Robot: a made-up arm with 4 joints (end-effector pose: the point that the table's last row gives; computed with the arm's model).
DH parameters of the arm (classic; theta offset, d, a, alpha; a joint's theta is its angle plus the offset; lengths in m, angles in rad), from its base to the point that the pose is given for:
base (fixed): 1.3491 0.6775 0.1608 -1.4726
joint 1: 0 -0.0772 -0.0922 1.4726
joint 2: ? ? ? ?
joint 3: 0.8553 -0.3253 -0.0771 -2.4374
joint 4: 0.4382 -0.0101 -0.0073 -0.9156
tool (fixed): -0.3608 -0.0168 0 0
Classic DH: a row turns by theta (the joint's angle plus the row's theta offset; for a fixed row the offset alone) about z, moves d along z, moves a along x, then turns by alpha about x.
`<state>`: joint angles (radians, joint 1 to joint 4).
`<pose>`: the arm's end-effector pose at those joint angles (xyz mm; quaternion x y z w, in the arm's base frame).
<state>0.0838 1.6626 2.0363 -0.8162</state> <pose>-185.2 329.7 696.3 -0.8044 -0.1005 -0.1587 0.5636</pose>
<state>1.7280 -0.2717 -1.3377 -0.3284</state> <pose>411.7 89.4 659.5 -0.0004 0.6754 0.0369 0.7366</pose>
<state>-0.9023 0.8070 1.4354 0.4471</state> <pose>130.3 253.2 929.1 -0.0428 0.0967 0.3266 0.9392</pose>
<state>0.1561 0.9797 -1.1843 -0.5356</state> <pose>189.7 341.9 632.1 0.1374 0.6654 0.6873 0.2569</pose>
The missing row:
joint 2: 0.2217 0.02 0.16 -1.5708
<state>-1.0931 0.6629 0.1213 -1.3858</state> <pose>225.3 115.8 908.0 -0.2467 0.4715 0.4005 0.7460</pose>
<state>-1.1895 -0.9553 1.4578 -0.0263</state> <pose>415.1 -86.6 552.8 0.3415 0.7502 -0.0950 0.5582</pose>
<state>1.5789 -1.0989 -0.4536 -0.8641</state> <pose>397.4 165.1 918.1 -0.2539 0.4871 -0.4632 0.6955</pose>
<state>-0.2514 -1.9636 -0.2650 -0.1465</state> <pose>51.4 -265.8 633.9 0.6839 0.1051 -0.4368 0.5749</pose>
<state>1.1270 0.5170 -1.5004 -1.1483</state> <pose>277.5 169.1 491.6 -0.0550 0.9009 0.3419 0.2615</pose>
